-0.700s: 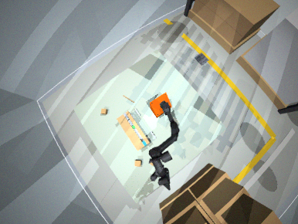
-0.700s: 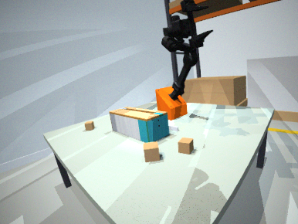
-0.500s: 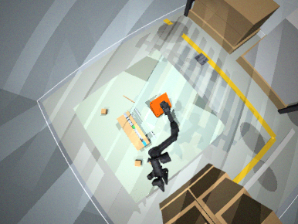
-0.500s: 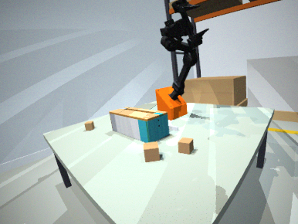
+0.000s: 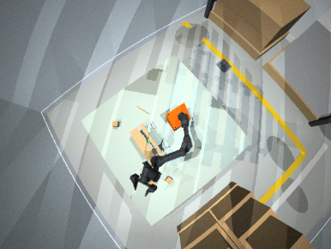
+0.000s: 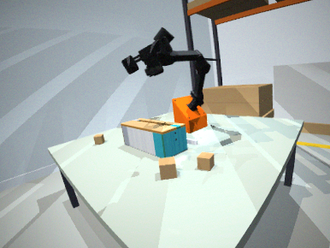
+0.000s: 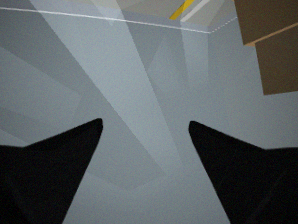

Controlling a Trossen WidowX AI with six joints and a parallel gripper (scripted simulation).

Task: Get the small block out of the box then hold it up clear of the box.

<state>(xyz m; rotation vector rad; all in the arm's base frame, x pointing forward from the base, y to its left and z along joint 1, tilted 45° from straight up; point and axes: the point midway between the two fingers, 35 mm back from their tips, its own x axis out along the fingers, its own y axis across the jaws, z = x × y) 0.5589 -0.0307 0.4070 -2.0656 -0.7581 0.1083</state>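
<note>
Right now my gripper tip is 320 mm above the green block, 290 mm to the left of it and 230 mm past it. From my gripper tip the other things lie so: thin stick (600 mm to the right, 410 mm below, 370 mm behind); then box (350 mm below, 260 mm to the right, 250 mm behind).
</note>
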